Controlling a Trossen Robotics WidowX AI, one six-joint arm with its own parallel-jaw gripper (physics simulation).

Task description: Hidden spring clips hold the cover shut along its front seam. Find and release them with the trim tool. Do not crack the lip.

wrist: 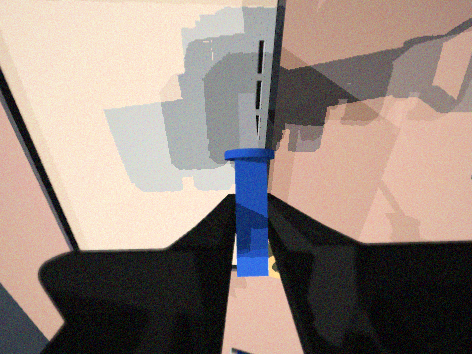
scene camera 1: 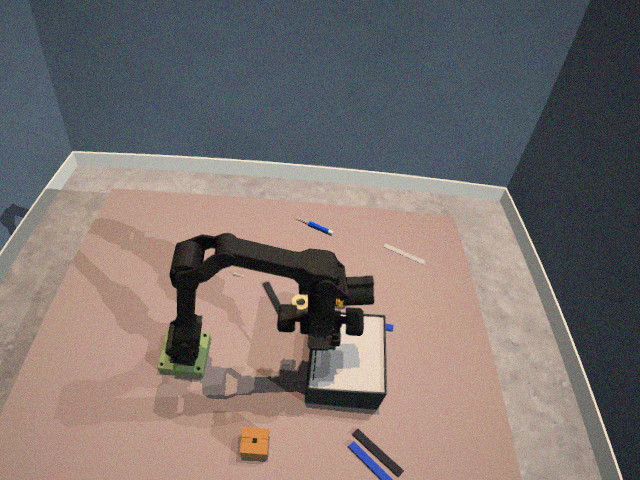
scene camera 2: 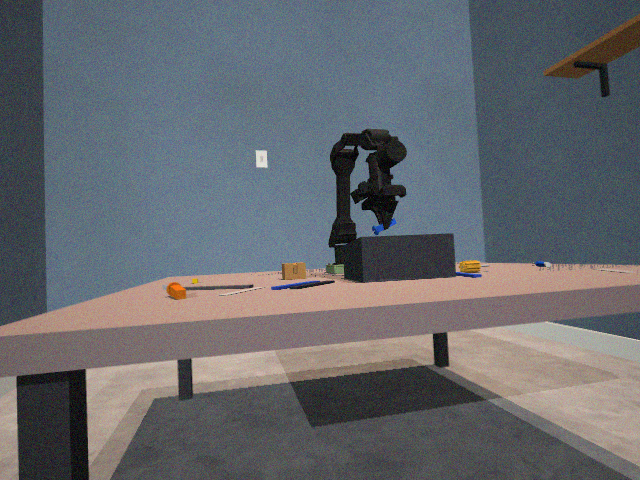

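Where they show: gripper, fingertip midpoint: (wrist: 248, 200) (scene camera 2: 384, 229); arm's base, origin of the base link: (scene camera 1: 184, 353) (scene camera 2: 343, 263).
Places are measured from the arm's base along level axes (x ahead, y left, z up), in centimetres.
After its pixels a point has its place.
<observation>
A dark box (scene camera 1: 343, 399) {x 40.4, y -8.3, z 1.7 cm} (scene camera 2: 408, 258) {x 49.9, y 2.3, z 1.8 cm} has a cream cover (scene camera 1: 364, 374) {x 44.6, y -3.5, z 6.3 cm} (wrist: 125, 217) {x 44.3, y 7.4, z 6.3 cm}. Several narrow dark slots show in the cover's seam strip, including one slot (wrist: 260, 57) {x 32.7, y -4.8, z 5.2 cm} near its edge in the wrist view. My gripper (scene camera 2: 386, 226) {x 33.3, y 3.4, z 9.5 cm} (wrist: 248, 200) {x 33.3, y 3.4, z 9.5 cm} is shut on the blue handle of the trim tool (scene camera 2: 377, 228) {x 34.0, y 1.0, z 9.9 cm} (wrist: 251, 180) {x 33.2, y 1.5, z 10.7 cm}, above the box. The handle is tilted in scene camera 2. Its pale grey blade (wrist: 248, 122) {x 33.4, y -1.0, z 8.2 cm} reaches forward beside the nearest slots in the wrist view. Whether its tip touches the cover cannot be told. In scene camera 1 the arm hides the tool. No clips show.
An orange block (scene camera 1: 254, 443) {x 20.9, y -21.1, z 1.6 cm}, a black strip (scene camera 1: 377, 452) {x 49.4, y -19.7, z -2.5 cm} and a blue strip (scene camera 1: 369, 461) {x 47.4, y -22.0, z -2.4 cm} lie near the box. A yellow ring-shaped object (scene camera 1: 295, 298) {x 26.5, y 21.6, z -0.5 cm}, another black strip (scene camera 1: 270, 294) {x 19.2, y 23.5, z -2.5 cm}, a blue-handled screwdriver (scene camera 1: 320, 227) {x 32.1, y 52.6, z -1.7 cm} and a white strip (scene camera 1: 404, 253) {x 60.6, y 45.9, z -2.8 cm} lie beyond it.
</observation>
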